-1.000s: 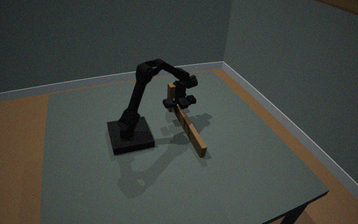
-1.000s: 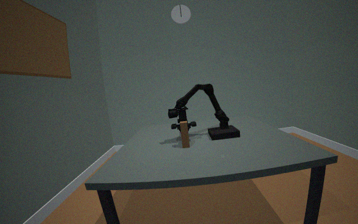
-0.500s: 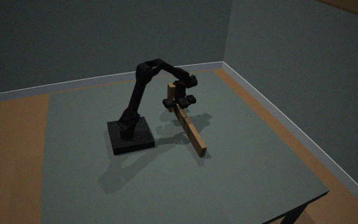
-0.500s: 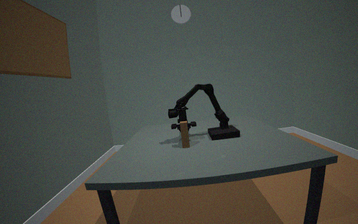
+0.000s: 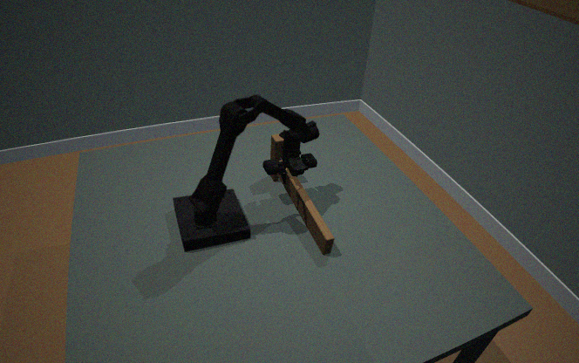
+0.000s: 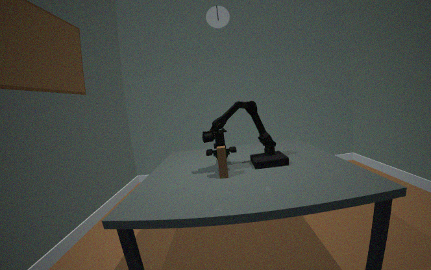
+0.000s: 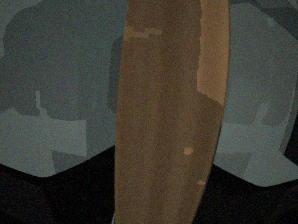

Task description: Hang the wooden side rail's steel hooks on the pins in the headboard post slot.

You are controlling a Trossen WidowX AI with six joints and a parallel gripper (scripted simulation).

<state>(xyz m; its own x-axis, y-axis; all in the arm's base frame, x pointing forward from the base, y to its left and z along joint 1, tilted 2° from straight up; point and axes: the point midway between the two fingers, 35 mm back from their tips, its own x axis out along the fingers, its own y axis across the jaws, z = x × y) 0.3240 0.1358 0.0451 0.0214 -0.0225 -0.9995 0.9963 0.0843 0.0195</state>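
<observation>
Now: gripper tip 10 cm to the right of the headboard post, 4 cm below it and 1 cm past it.
</observation>
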